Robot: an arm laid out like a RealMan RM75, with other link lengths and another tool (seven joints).
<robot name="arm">
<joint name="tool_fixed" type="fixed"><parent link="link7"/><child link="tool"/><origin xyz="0.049 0.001 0.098" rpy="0.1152 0 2.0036"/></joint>
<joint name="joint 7" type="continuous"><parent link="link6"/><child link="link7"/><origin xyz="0 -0.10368 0" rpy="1.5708 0 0"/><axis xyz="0 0 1"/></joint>
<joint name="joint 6" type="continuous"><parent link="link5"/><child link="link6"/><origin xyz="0 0 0" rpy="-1.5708 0 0"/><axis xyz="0 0 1"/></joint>
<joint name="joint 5" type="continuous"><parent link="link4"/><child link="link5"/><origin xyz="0 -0.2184 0" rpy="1.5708 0 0"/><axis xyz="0 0 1"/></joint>
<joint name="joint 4" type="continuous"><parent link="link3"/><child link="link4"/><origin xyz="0 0 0" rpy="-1.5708 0 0"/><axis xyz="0 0 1"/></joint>
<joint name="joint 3" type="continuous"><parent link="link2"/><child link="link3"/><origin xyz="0 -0.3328 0" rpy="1.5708 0 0"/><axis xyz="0 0 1"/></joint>
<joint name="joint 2" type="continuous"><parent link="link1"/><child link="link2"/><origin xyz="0 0 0" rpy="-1.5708 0 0"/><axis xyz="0 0 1"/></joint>
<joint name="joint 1" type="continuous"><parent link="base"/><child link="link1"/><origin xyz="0 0 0.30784"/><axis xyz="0 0 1"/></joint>
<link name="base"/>
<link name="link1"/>
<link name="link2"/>
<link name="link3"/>
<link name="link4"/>
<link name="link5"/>
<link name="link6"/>
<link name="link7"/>
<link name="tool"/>
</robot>
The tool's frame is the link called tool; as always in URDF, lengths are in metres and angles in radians. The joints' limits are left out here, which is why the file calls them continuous.
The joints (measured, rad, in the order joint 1, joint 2, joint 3, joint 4, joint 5, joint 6, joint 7), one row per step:
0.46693, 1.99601, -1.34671, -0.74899, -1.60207, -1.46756, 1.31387
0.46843, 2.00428, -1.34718, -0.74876, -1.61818, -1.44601, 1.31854
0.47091, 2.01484, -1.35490, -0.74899, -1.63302, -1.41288, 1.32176
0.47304, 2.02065, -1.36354, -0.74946, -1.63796, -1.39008, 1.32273
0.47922, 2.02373, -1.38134, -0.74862, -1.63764, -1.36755, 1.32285
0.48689, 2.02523, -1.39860, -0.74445, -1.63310, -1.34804, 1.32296
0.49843, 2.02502, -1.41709, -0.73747, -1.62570, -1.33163, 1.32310
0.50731, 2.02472, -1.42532, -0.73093, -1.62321, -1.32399, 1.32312
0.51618, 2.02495, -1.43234, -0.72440, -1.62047, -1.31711, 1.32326
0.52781, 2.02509, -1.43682, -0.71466, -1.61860, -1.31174, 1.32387
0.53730, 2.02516, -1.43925, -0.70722, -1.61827, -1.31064, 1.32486
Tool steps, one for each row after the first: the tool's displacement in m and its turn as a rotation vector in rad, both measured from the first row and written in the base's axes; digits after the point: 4 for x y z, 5 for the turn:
0.0015, 0.0014, -0.0043, 0.00624, -0.01555, -0.00862
0.0026, 0.0038, -0.0106, 0.01676, -0.03545, -0.01577
0.0026, 0.0057, -0.0146, 0.02463, -0.04704, -0.01806
0.0015, 0.0080, -0.0187, 0.02797, -0.05991, -0.01321
0.0000, 0.0102, -0.0221, 0.02982, -0.06910, -0.00964
-0.0024, 0.0129, -0.0253, 0.02867, -0.07680, -0.00358
-0.0038, 0.0147, -0.0269, 0.02685, -0.08163, 0.00000
-0.0055, 0.0166, -0.0286, 0.02516, -0.08505, 0.00312
-0.0075, 0.0188, -0.0301, 0.02237, -0.08805, 0.00535
-0.0093, 0.0203, -0.0312, 0.01802, -0.08983, 0.00811

